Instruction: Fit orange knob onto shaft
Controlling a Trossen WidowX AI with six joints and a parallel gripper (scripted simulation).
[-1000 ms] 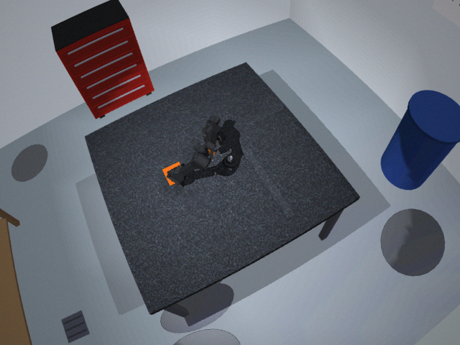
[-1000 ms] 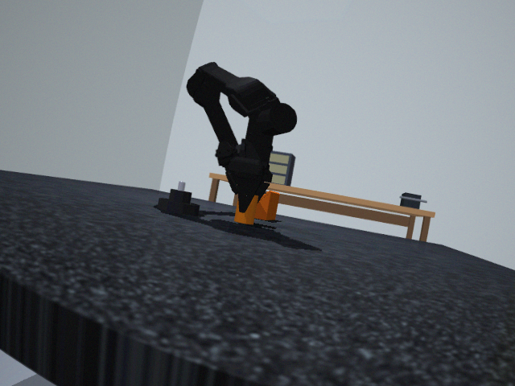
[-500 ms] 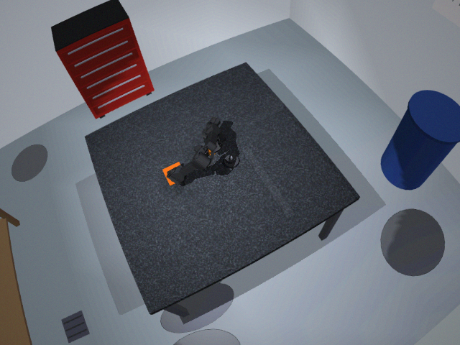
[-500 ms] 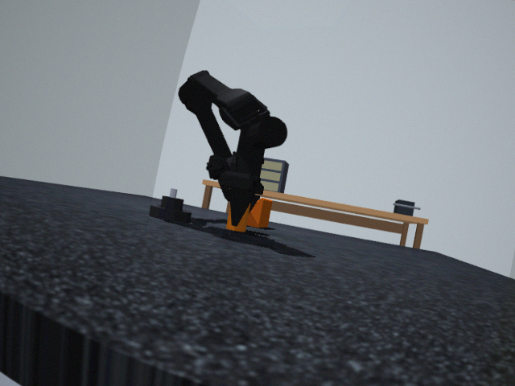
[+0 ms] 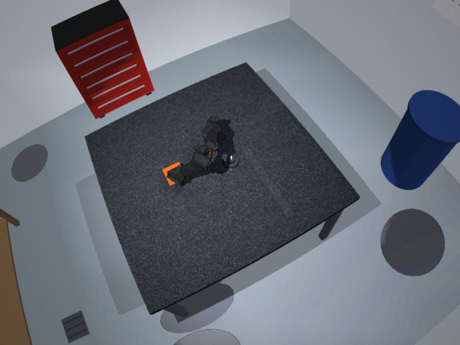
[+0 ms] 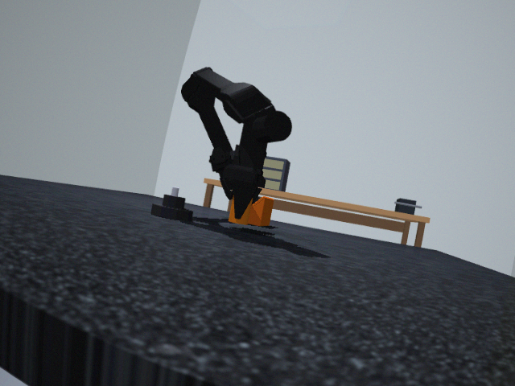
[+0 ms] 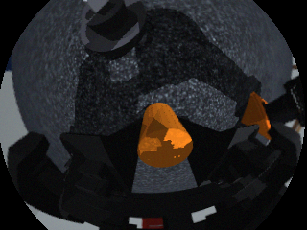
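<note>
My gripper tip is now 3 cm below the orange knob. Round my gripper tip: round black pedestal: 7 cm ahead, 12 cm to the right, 1 cm above.
</note>
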